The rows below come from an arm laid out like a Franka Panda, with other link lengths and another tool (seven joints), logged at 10 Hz.
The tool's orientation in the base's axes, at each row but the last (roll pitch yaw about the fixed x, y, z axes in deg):
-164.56 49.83 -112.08
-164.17 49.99 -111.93
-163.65 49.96 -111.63
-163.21 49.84 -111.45
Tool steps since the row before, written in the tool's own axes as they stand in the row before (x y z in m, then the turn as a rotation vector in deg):
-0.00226 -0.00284 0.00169 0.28 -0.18 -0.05
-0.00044 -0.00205 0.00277 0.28 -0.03 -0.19
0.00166 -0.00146 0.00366 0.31 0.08 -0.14
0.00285 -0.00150 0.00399 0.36 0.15 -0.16
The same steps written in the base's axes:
0.00375 0.00077 0.00116 0.05 -0.30 -0.15
0.00324 0.00074 -0.00102 -0.14 -0.29 -0.09
0.00274 0.00032 -0.00327 -0.21 -0.22 -0.17
0.00268 -0.00025 -0.00436 -0.29 -0.22 -0.20

